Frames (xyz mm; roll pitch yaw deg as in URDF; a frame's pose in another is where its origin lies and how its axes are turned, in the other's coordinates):
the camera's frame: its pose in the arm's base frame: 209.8 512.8 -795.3 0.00 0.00 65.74
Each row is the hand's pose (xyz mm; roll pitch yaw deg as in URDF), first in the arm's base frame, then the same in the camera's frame.
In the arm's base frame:
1: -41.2 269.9 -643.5 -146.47 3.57 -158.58
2: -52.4 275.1 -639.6 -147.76 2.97 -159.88
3: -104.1 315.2 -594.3 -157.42 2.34 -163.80
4: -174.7 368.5 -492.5 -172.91 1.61 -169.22
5: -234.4 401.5 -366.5 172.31 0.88 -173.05
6: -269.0 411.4 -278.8 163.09 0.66 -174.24
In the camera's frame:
1: -324.6 129.0 151.8 -146.47 3.57 135.68
2: -324.4 141.4 155.7 -147.76 2.97 134.38
3: -309.1 205.0 201.0 -157.42 2.34 130.46
4: -289.5 291.3 302.8 -172.91 1.61 125.04
5: -284.0 359.2 428.8 172.31 0.88 121.21
6: -289.2 394.9 516.5 163.09 0.66 120.02

